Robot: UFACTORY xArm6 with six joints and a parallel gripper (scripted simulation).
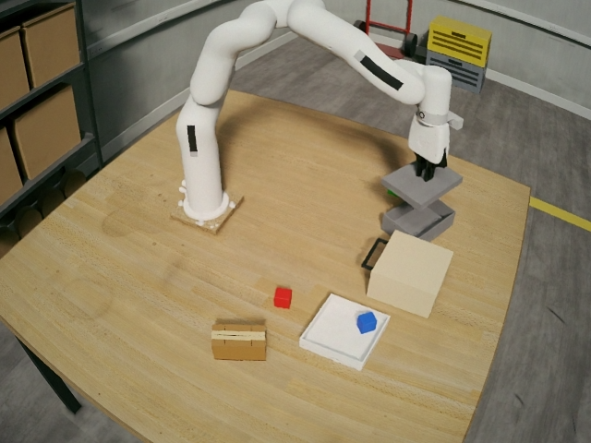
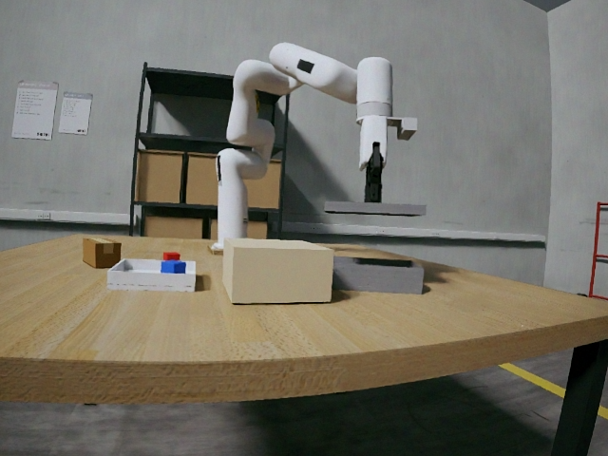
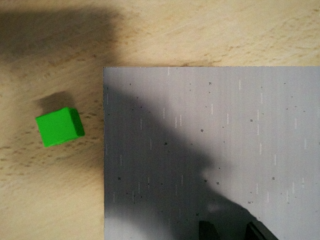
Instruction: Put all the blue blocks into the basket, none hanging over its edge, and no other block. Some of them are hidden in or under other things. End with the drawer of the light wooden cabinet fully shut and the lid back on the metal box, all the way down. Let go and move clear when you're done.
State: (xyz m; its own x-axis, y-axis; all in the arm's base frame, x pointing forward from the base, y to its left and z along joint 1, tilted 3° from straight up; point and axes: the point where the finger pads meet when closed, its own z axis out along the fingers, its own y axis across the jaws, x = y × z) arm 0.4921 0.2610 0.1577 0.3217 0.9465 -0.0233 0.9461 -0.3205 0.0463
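The metal box is 10 mm ahead of my hand, 10 mm to the left of it and 160 mm below it. From my hand the other things lie so: grey lid (30 mm below); light wooden cabinet (70 mm ahead, 210 mm to the right, 140 mm below); white basket (10 mm ahead, 410 mm to the right, 170 mm below).
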